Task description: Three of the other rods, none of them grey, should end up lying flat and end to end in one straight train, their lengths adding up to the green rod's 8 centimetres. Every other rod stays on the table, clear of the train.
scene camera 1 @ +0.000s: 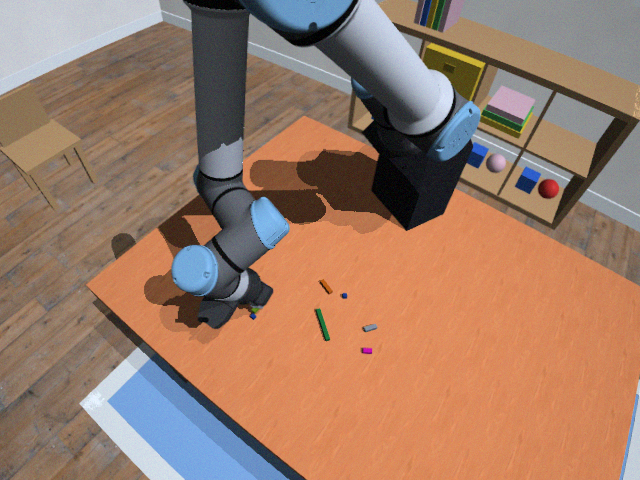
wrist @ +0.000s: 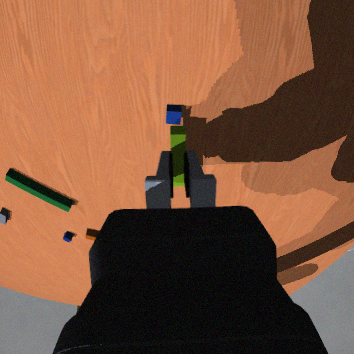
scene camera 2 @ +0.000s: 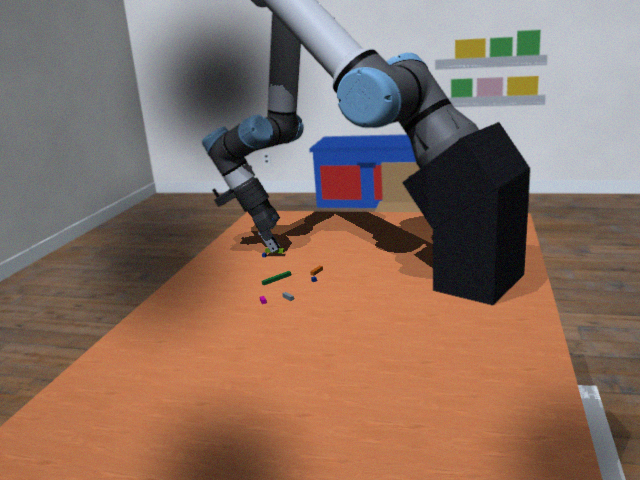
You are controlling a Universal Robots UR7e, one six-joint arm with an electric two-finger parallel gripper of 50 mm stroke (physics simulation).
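Frame: origin at the arm's base, x left, y back, z up, level; millimetres.
Where they show: gripper, fingertip midpoint: [scene camera 1: 261, 302] [wrist: 177, 164] [scene camera 2: 276, 249]; arm's base at its link origin: [scene camera 2: 450, 151].
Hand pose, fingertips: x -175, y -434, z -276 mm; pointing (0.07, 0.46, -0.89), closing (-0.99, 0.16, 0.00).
Each offset is from my fingertips to the centre of the thing. Level surfaces: height alone.
My gripper [scene camera 2: 271, 249] [wrist: 177, 164] is shut on the lime rod {dx -1, dy -4, dz -3 mm} [scene camera 1: 254, 310] [scene camera 2: 281, 251] [wrist: 178, 142], which looks level and slightly above the table. A small blue rod {dx -3, dy -34, dz -15 mm} [scene camera 1: 252, 316] [scene camera 2: 264, 254] [wrist: 173, 115] lies just beyond its far end, slightly left of its line in the wrist view. The long green rod {dx +152, dy +19, dz -15 mm} [scene camera 1: 322, 324] [scene camera 2: 276, 277] [wrist: 40, 191] lies apart. The orange rod {dx +118, dy +115, dz -15 mm} [scene camera 1: 325, 286] [scene camera 2: 316, 270] [wrist: 92, 234] lies near a second small blue rod {dx +169, dy +112, dz -15 mm} [scene camera 1: 344, 295] [scene camera 2: 313, 279] [wrist: 68, 236]. The magenta rod {dx +269, dy +2, dz -15 mm} [scene camera 1: 367, 350] [scene camera 2: 263, 299] lies near the grey rod {dx +256, dy +58, dz -15 mm} [scene camera 1: 370, 327] [scene camera 2: 287, 296] [wrist: 3, 216].
The orange-brown table {dz -20 mm} [scene camera 1: 465, 335] [scene camera 2: 336, 372] carries the rods. The arm's black base [scene camera 1: 413, 191] [scene camera 2: 475, 232] stands on it. The table's left edge runs near the gripper in the first scene view. Arm shadows cover the table beside the held rod.
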